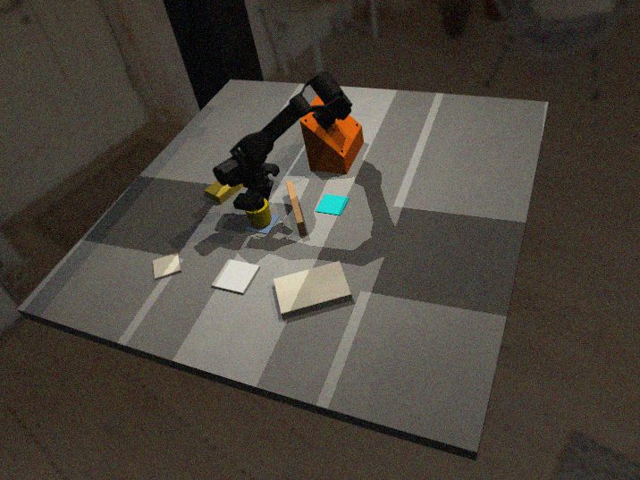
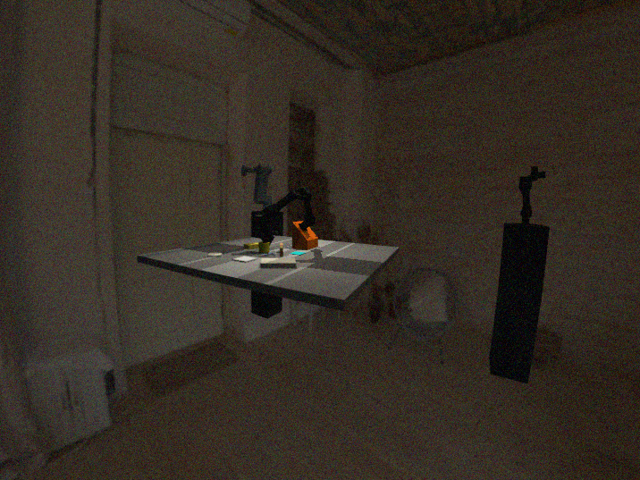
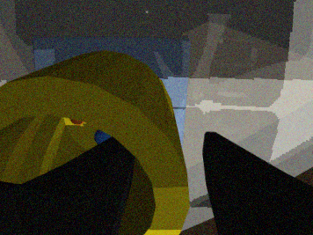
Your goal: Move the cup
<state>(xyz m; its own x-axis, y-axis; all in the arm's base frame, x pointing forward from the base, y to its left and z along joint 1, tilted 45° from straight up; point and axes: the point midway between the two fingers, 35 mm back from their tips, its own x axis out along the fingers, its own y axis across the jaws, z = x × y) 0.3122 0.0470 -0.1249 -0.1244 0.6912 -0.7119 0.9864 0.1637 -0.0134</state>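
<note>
The orange marble lies 4 cm ahead of my gripper tip and 2 cm below it. From my gripper tip the other things lie so: yellow cup: 3 cm ahead; then wooden bar: 4 cm behind, 9 cm to the left, 2 cm below; then blue-grey pad: 3 cm ahead, 1 cm to the left, 4 cm below.
</note>
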